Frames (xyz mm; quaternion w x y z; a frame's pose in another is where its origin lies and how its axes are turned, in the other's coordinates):
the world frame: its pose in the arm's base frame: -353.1 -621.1 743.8 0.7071 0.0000 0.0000 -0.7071
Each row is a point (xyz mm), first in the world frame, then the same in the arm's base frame.
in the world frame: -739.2 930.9 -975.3
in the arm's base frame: 577.8 118.1 -231.5
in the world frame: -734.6 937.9 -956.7
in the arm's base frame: 584.8 113.5 -212.9
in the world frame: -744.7 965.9 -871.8
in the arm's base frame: 612.8 123.6 -128.0
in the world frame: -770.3 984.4 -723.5
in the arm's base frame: 631.3 149.2 20.3
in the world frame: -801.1 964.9 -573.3
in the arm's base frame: 611.8 180.0 170.5
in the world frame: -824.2 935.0 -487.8
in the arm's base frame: 581.9 203.1 256.0
